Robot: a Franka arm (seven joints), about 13 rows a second.
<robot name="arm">
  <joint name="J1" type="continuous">
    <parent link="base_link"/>
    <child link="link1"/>
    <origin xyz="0 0 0.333"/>
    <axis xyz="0 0 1"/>
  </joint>
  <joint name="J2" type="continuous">
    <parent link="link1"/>
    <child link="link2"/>
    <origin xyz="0 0 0" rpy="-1.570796 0 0"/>
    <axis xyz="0 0 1"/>
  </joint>
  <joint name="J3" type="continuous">
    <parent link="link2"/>
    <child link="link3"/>
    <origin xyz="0 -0.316 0" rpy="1.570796 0 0"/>
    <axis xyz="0 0 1"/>
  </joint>
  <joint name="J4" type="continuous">
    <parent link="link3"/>
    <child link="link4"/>
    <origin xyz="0.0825 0 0" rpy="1.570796 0 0"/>
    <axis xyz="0 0 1"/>
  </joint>
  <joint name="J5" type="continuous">
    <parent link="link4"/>
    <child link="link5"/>
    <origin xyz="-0.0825 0.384 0" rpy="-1.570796 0 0"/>
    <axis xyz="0 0 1"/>
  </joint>
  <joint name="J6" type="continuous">
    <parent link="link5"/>
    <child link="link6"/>
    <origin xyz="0 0 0" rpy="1.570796 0 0"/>
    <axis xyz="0 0 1"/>
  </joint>
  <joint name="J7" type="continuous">
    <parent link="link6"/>
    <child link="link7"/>
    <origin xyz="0.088 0 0" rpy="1.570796 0 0"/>
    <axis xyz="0 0 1"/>
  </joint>
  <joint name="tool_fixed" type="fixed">
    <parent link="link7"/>
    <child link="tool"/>
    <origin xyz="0 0 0.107"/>
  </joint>
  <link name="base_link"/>
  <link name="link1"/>
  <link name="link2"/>
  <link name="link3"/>
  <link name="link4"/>
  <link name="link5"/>
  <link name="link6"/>
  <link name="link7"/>
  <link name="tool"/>
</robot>
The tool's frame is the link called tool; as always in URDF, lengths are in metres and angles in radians. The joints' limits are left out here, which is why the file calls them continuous.
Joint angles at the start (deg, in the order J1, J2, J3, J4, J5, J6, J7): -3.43, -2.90, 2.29, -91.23, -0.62, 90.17, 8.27
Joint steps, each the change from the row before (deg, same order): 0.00, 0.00, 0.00, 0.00, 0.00, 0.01, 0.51; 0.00, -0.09, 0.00, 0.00, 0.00, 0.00, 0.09; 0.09, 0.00, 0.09, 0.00, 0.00, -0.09, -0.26; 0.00, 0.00, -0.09, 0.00, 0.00, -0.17, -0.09; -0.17, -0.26, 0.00, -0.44, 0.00, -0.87, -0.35; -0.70, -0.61, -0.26, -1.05, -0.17, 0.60, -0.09; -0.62, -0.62, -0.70, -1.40, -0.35, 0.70, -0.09; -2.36, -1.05, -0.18, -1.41, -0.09, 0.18, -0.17; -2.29, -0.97, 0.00, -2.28, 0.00, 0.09, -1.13; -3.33, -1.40, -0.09, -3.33, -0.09, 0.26, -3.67; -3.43, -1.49, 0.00, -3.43, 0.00, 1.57, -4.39; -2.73, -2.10, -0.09, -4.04, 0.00, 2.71, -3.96; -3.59, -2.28, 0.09, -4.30, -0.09, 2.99, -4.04; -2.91, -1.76, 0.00, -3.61, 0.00, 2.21, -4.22; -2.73, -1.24, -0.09, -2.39, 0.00, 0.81, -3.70; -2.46, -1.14, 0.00, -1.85, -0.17, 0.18, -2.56
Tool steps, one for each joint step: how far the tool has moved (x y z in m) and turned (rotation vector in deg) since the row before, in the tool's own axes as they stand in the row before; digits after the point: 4 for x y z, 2 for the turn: 0.0000, 0.0000, 0.0000, 0.00, 0.01, 0.51; -0.0005, 0.0001, -0.0009, 0.01, 0.09, 0.09; -0.0004, -0.0017, 0.0001, -0.01, -0.09, -0.44; -0.0002, 0.0009, 0.0003, -0.02, -0.17, 0.00; -0.0029, 0.0020, 0.0025, -0.17, -1.04, -0.18; -0.0012, 0.0095, 0.0021, -0.17, 0.17, 0.87; -0.0008, 0.0132, 0.0048, -0.35, -0.06, 1.22; -0.0030, 0.0240, 0.0021, -0.16, -0.22, 2.36; -0.0037, 0.0211, 0.0103, -0.18, -1.26, 1.13; -0.0061, 0.0311, 0.0153, -0.16, -1.75, -0.29; -0.0062, 0.0300, 0.0139, 0.12, -0.46, -1.00; -0.0098, 0.0236, 0.0123, 0.06, 0.70, -1.18; -0.0134, 0.0279, 0.0131, -0.16, 0.86, -0.59; -0.0131, 0.0217, 0.0130, -0.04, 0.27, -1.35; -0.0134, 0.0201, 0.0093, 0.16, -0.39, -0.91; -0.0135, 0.0165, 0.0067, 0.07, -0.61, -0.15
